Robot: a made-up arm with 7 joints.
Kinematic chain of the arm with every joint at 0, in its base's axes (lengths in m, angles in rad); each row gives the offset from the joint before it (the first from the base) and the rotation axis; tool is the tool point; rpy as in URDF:
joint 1: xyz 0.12 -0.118 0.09 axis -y
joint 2: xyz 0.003 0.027 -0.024 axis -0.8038 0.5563 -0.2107
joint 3: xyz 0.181 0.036 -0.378 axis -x
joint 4: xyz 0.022 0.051 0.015 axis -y
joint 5: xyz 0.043 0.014 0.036 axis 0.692 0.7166 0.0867
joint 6: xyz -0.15 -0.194 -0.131 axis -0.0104 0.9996 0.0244
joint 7: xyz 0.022 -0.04 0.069 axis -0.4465 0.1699 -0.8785
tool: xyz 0.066 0.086 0.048 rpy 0 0 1.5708
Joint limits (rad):
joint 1: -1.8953..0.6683
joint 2: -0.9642..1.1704
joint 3: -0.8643..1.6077
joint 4: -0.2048..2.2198
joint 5: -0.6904..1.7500
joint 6: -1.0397..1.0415
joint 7: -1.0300..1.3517
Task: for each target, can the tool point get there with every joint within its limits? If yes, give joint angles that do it. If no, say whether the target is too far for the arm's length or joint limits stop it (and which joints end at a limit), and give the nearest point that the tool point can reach.
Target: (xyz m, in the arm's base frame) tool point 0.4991 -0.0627 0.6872
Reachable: no: joint limits stop it (at a limit: joint 1, joint 2, joint 4, joint 6, joint 7) | nearest point 0.4658 0.0770 0.4253 | short by 0.299 m
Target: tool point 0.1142 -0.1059 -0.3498
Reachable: yes | joints -0.4683 -0.0548 0.6075 0.8997 1.5616 -0.0012 -0.2792
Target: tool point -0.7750 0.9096 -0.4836
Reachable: no: too far | nearest point -0.3287 0.3627 -0.2310 | short by 0.750 m
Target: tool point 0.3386 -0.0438 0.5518
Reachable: no: joint limits stop it (at a limit: joint 1, joint 2, joint 4, joint 6, joint 7) | nearest point 0.3761 0.0531 0.4058 | short by 0.179 m
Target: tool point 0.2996 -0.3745 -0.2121
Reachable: yes | joints 0.4061 0.8311 0.6271 1.5477 1.0344 0.5830 -0.7100
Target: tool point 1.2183 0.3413 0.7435
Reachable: no: too far | nearest point 0.6645 0.2329 0.3472 | short by 0.690 m
